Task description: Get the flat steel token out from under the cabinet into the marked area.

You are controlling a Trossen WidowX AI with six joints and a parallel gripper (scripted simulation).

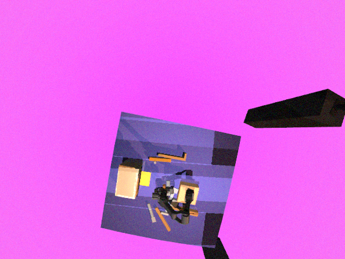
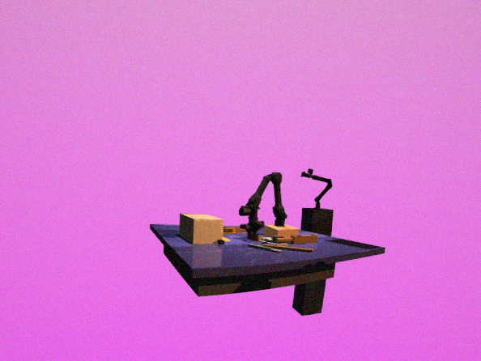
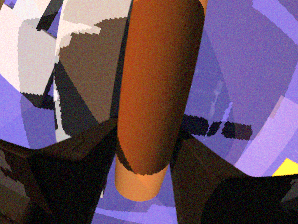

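Now: the grey bar 40 mm behind my gripper tip and 10 mm to the right of it. Also, from my gripper tip: small white piece (110 mm behind, 260 mm to the left); orange block (250 mm behind, 150 mm to the left, 20 mm above); orange bar (150 mm ahead, 260 mm to the right, 10 mm above).
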